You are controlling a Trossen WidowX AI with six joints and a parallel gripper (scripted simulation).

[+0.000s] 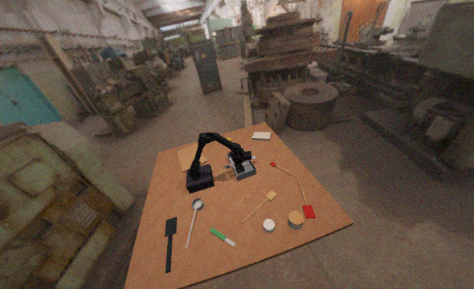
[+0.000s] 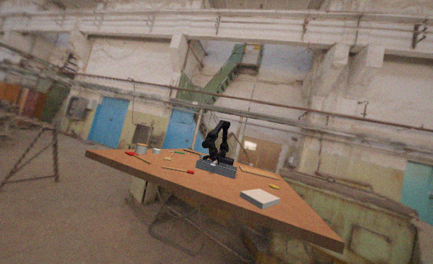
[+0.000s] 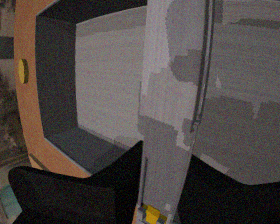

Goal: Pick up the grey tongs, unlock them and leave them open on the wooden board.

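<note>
My gripper tip is 30 mm below the yellow lock, 20 mm to the left of it and 20 mm past it. The rest, counted from my gripper tip: yellow disc 440 mm to the left, 40 mm behind, 30 mm below; red-tipped stick 320 mm ahead, 110 mm to the right, 30 mm below; roasting tin 30 mm ahead, 10 mm to the left, 10 mm below.
</note>
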